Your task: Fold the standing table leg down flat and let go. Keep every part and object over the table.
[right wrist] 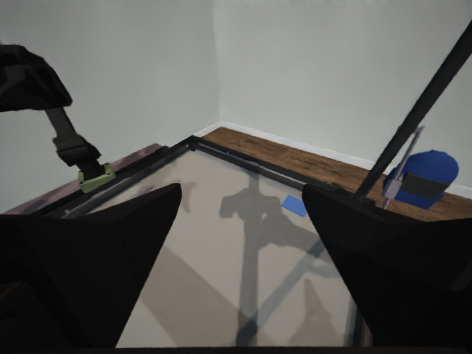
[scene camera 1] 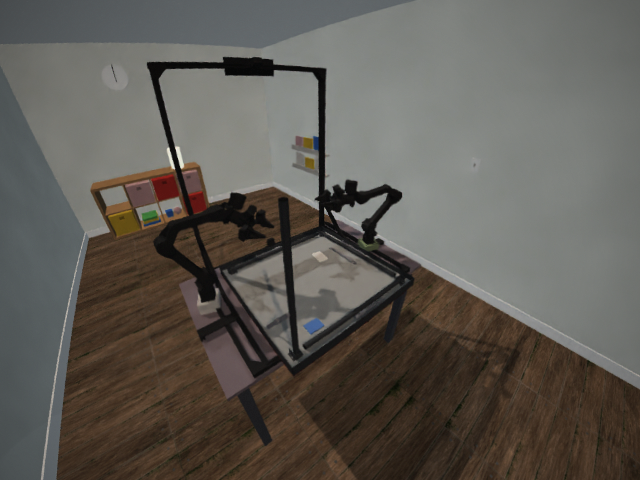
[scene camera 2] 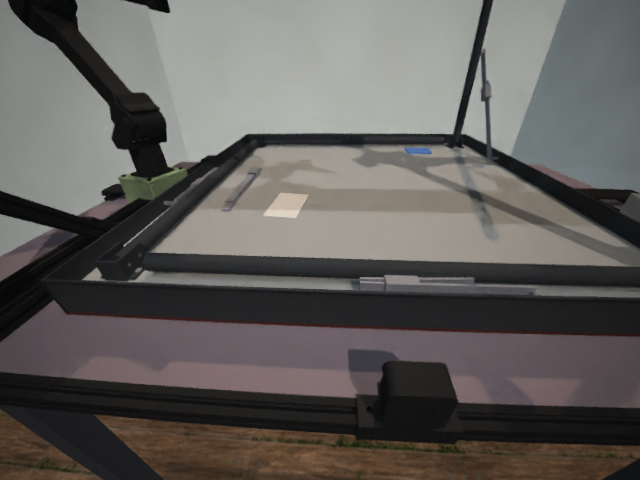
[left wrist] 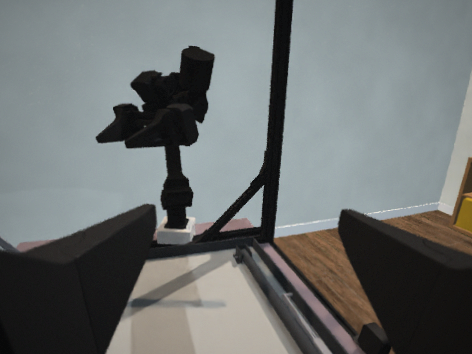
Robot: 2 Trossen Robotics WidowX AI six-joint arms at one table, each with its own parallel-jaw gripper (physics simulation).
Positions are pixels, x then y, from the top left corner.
Scene:
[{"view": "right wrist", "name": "right gripper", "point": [242, 190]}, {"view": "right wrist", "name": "upturned tabletop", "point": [235, 264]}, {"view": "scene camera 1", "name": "right gripper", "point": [269, 232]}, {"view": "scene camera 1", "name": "dark table leg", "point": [283, 203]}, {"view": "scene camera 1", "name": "upturned tabletop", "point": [329, 290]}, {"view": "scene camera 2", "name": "cream card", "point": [288, 205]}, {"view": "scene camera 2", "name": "upturned tabletop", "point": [365, 201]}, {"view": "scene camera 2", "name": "dark table leg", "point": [374, 275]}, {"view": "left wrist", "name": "left gripper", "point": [248, 217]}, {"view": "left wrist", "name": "right gripper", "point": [110, 142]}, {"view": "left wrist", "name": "upturned tabletop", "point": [208, 295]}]

